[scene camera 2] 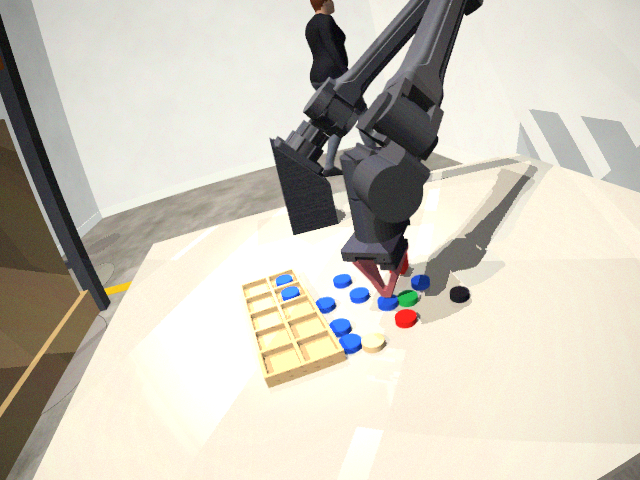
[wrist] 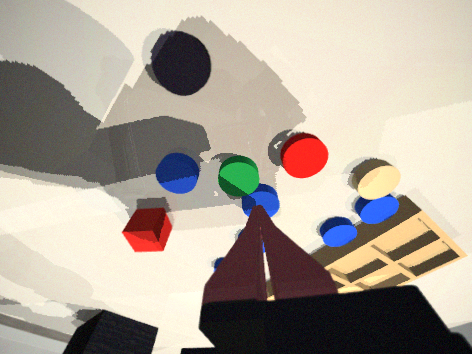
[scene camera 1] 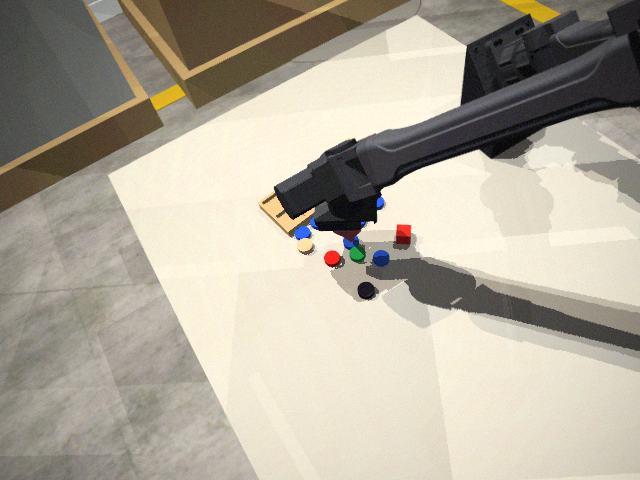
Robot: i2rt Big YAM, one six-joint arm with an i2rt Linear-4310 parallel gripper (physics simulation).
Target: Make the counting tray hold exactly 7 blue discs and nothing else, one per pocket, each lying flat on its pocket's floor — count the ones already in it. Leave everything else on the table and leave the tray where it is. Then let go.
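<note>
The tan counting tray [scene camera 1: 273, 219] [scene camera 2: 306, 370] [wrist: 360, 239] has two columns of pockets. Two blue discs, one [scene camera 2: 284, 280] in the far pocket and one [scene camera 2: 290, 292] in the pocket beside it, lie in the column nearer the loose discs. Several loose blue discs lie by the tray, among them one [scene camera 2: 351, 343] [wrist: 378, 209] against its side, one [scene camera 2: 325, 304] and one [scene camera 2: 420, 282] [wrist: 177, 173]. My gripper [scene camera 2: 386, 294] [wrist: 258, 211] is shut and empty, its tips at a blue disc [scene camera 2: 387, 303] [wrist: 265, 200] beside the green disc [scene camera 1: 357, 253] [scene camera 2: 407, 298] [wrist: 239, 175]; contact is unclear.
A red disc [scene camera 1: 331, 258] [scene camera 2: 405, 318] [wrist: 304, 156], a tan disc [scene camera 1: 305, 245] [scene camera 2: 373, 342] [wrist: 377, 179], a black disc [scene camera 1: 366, 289] [scene camera 2: 459, 294] [wrist: 181, 63] and a red cube [scene camera 1: 403, 234] [wrist: 147, 230] lie around the blue discs. The arm covers much of the tray in scene camera 1.
</note>
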